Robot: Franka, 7 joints.
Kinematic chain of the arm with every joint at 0, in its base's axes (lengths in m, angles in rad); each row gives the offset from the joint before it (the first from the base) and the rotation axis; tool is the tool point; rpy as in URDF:
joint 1: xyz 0 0 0.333 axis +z
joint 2: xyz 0 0 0 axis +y
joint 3: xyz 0 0 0.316 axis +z
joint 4: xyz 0.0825 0 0 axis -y
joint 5: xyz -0.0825 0 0.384 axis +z
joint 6: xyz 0 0 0 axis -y
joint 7: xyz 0.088 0 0 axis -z
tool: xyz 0 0 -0.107 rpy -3.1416 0 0
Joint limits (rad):
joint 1: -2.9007..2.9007
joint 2: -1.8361..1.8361
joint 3: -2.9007..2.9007
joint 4: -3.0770..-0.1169
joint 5: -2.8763..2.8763
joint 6: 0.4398..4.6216
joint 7: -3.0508..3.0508
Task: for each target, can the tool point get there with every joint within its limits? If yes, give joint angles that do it. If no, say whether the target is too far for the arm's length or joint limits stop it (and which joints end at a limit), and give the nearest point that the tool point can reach.
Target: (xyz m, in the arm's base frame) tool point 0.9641 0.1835 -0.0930
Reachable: no: too far | nearest point 0.7731 0.1471 -0.0086 | short by 0.212 m
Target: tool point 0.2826 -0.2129 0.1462
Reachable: yes | joints -2.2278 -1.1281 2.2000 -2.8289 0.6860 3.3831 -0.9812
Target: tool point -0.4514 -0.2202 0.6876
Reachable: yes | joints -0.8072 -1.5224 -0.9398 -2.0053 -1.1903 2.4366 0.0261
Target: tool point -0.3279 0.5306 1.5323
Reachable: no: too far | nearest point -0.2081 0.3367 1.0941 | short by 0.494 m
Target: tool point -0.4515 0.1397 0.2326
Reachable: yes | joints -2.0241 0.6930 -1.3283 -2.4484 2.2311 2.4167 -2.5086
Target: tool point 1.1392 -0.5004 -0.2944
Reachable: no: too far | nearest point 0.7013 -0.3081 -0.0533 | short by 0.536 m
